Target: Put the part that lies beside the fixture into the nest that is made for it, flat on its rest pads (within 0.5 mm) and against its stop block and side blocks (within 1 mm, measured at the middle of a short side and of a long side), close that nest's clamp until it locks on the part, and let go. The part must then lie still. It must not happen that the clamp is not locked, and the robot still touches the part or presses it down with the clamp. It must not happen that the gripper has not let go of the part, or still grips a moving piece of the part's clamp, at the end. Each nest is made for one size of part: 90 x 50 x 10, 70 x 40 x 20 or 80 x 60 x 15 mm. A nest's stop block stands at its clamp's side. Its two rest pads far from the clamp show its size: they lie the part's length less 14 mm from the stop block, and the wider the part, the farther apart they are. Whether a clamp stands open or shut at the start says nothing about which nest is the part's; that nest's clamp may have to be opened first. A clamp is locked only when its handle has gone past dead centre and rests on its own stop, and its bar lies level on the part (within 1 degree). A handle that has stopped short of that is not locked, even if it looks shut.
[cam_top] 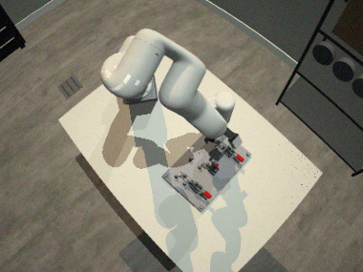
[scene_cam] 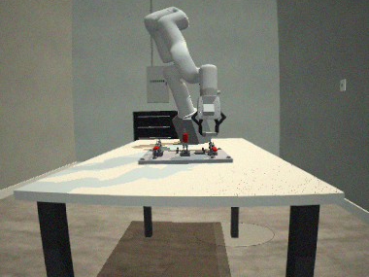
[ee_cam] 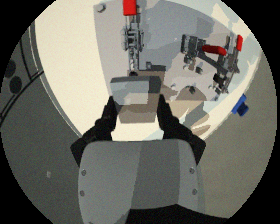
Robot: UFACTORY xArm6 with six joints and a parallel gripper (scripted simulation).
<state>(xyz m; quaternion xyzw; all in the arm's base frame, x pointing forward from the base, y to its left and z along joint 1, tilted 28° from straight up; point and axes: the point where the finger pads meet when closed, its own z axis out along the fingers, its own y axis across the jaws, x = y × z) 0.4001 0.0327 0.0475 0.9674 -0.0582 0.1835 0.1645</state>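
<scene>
My gripper is now 110 mm to the left of the grey fixture plate, 100 mm above it and 30 mm short of it. Also, from my hand: grey block part 10 mm below.
</scene>
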